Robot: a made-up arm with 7 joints. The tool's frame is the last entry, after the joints.
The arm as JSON. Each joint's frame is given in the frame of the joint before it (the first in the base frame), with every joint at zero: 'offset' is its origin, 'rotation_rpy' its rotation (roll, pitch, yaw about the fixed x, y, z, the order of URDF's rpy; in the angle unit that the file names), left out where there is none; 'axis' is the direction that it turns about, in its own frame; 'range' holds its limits. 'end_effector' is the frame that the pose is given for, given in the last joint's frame.
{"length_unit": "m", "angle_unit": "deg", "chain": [
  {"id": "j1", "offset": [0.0, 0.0, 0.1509], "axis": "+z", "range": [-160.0, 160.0]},
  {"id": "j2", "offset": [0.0, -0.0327, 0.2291], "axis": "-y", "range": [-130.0, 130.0]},
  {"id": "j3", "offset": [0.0, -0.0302, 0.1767], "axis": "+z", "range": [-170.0, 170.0]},
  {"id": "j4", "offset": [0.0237, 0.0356, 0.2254], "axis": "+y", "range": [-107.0, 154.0]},
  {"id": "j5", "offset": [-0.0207, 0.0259, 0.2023], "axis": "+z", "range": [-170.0, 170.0]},
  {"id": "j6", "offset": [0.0, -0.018, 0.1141], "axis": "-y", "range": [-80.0, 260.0]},
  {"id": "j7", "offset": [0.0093, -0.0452, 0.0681], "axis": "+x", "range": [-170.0, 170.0]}
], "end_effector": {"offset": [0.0, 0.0, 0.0], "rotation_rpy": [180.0, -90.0, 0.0]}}
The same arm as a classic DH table. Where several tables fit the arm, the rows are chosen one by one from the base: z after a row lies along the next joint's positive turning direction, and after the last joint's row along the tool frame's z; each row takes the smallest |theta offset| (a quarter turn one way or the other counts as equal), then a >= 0, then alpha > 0; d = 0 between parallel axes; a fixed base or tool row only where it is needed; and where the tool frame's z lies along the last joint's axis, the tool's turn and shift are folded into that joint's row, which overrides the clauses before.
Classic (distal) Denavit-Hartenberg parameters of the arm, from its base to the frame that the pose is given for. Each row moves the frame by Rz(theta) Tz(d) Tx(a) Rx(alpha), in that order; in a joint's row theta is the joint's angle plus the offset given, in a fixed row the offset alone. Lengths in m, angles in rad.
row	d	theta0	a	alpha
j1	0.38	0	0	1.5708
j2	0.0629	0	0	-1.5708
j3	0.4021	0	0.0237	-1.5708
j4	0.0615	0	-0.0207	1.5708
j5	0.3164	0	0	1.5708
j6	0.0632	1.5708	0.0681	1.5708
j7	0.0093	0	0	0
Joint limits (rad, base to tool): -2.7925..2.7925 -2.2689..2.2689 -2.9671..2.9671 -1.8675..2.6878 -2.9671..2.9671 -1.3963..4.5379 -2.9671..2.9671

